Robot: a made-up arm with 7 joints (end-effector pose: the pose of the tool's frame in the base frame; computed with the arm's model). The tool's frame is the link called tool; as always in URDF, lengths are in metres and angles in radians. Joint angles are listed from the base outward.
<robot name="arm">
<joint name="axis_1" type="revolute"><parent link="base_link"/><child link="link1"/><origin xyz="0 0 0.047" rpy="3.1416 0 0"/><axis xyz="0 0 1"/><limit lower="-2.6" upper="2.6"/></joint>
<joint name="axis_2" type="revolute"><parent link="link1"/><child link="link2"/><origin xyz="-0.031 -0.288 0.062" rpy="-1.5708 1.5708 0"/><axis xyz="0 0 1"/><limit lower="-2.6" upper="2.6"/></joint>
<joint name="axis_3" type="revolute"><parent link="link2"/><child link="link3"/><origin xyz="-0.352 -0.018 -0.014" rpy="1.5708 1.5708 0"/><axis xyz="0 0 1"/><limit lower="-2.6" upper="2.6"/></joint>
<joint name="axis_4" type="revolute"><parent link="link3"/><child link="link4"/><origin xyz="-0.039 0.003 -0.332" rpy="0 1.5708 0"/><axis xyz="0 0 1"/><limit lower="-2.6" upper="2.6"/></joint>
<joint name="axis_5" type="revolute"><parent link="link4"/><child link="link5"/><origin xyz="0.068 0.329 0.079" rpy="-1.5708 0 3.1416"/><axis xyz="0 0 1"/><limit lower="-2.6" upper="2.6"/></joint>
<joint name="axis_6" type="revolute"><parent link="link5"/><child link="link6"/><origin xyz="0.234 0.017 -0.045" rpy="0 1.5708 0"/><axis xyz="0 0 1"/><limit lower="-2.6" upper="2.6"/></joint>
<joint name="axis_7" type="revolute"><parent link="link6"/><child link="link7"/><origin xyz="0.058 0.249 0.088" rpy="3.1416 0 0"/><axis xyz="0 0 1"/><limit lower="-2.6" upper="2.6"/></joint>
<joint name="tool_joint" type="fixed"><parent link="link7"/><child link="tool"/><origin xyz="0.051 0.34 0.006" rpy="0 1.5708 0"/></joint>
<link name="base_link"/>
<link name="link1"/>
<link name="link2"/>
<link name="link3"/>
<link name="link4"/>
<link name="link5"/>
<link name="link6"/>
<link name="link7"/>
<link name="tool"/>
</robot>
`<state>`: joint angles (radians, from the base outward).
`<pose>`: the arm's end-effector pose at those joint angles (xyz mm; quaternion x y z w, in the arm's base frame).
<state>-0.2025 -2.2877 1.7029 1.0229 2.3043 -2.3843 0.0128</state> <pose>-285.3 -101.1 568.8 -0.2272 -0.4450 -0.6651 0.5550</pose>
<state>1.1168 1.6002 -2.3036 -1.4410 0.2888 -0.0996 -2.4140</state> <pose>744.9 303.9 -982.5 -0.4295 -0.0651 -0.0224 0.9004</pose>
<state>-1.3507 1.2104 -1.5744 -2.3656 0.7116 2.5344 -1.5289</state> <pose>-489.6 122.7 -404.6 0.3655 -0.6700 -0.6312 0.1382</pose>
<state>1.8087 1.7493 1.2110 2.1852 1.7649 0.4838 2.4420</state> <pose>-228.2 -331.2 -6.9 -0.4032 0.8460 -0.3486 0.0109</pose>
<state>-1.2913 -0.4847 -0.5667 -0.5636 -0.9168 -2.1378 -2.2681</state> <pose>-1248.0 -650.0 109.1 -0.2103 -0.0222 0.9231 0.3211</pose>
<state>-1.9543 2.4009 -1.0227 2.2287 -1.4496 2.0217 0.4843</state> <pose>-413.6 315.6 616.2 -0.4133 -0.6389 -0.6460 0.0612</pose>
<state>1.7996 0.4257 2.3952 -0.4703 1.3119 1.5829 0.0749</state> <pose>304.5 171.8 -1018.7 -0.6199 0.5007 -0.0190 0.6039</pose>
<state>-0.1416 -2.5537 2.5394 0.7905 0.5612 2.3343 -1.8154</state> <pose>4.8 568.8 346.9 0.3864 0.8605 0.0805 0.3220</pose>
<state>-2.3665 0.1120 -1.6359 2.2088 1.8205 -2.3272 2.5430</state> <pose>-69.3 379.6 22.2 0.0504 -0.7755 -0.0644 0.6260</pose>
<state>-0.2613 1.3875 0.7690 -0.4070 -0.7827 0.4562 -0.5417</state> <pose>-321.9 -131.6 -301.8 0.3145 -0.4784 0.7634 0.2992</pose>
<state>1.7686 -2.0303 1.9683 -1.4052 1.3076 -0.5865 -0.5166</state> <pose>196.2 203.4 1054.7 0.0516 -0.2128 0.5463 0.8085</pose>
